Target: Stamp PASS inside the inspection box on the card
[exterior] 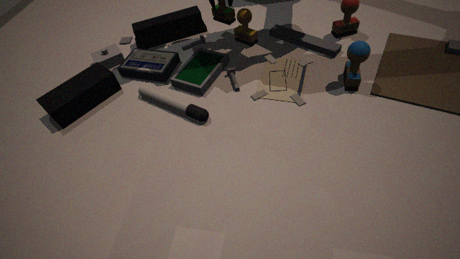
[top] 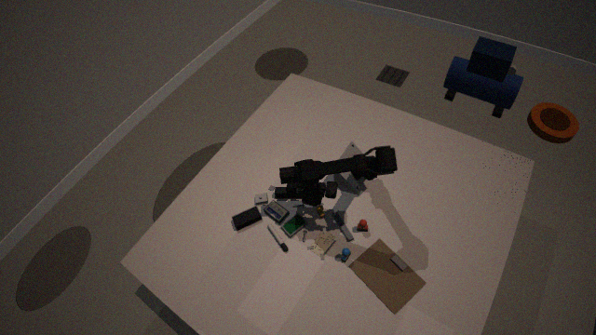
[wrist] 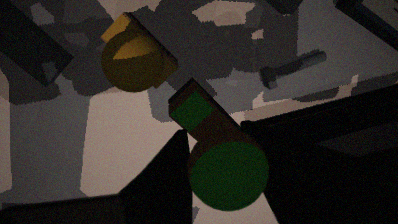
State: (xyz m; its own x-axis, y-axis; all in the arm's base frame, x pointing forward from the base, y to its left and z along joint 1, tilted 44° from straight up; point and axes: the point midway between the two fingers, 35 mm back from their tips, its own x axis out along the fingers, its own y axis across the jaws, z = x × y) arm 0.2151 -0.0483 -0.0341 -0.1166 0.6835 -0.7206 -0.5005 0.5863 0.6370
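Right now the green ink pad is 12 cm ahead of my gripper tip and 5 cm below it. Also, from my gripper tip: green-topped stamp: right at my gripper tip; then grey bar: 1 cm ahead, 15 cm to the left, 5 cm below; then yellow stamp: 2 cm ahead, 5 cm to the left, 4 cm below.
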